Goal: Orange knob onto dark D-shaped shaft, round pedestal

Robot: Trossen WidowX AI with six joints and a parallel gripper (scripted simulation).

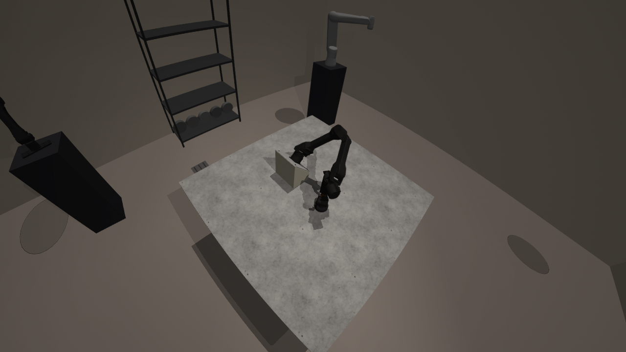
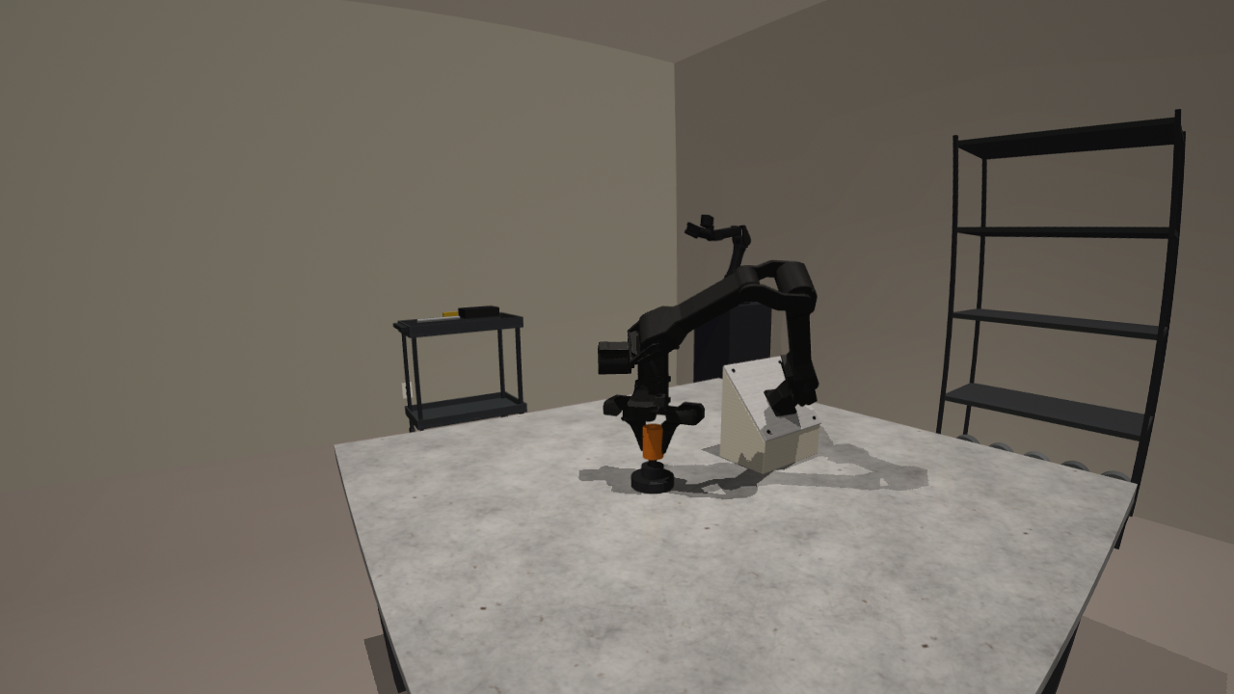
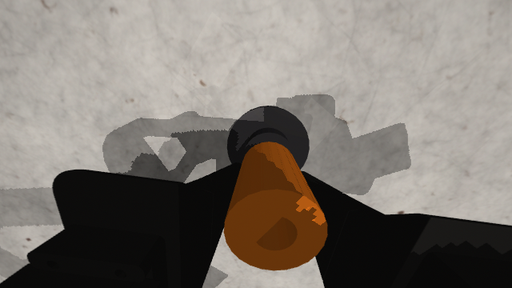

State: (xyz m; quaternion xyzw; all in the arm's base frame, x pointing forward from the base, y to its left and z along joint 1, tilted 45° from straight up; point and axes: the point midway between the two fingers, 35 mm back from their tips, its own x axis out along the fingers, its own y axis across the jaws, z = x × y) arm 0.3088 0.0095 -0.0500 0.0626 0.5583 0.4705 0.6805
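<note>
The orange knob lies 2 cm above my gripper tip. The rest, counted from my gripper tip: dark round pedestal 4 cm below.
</note>
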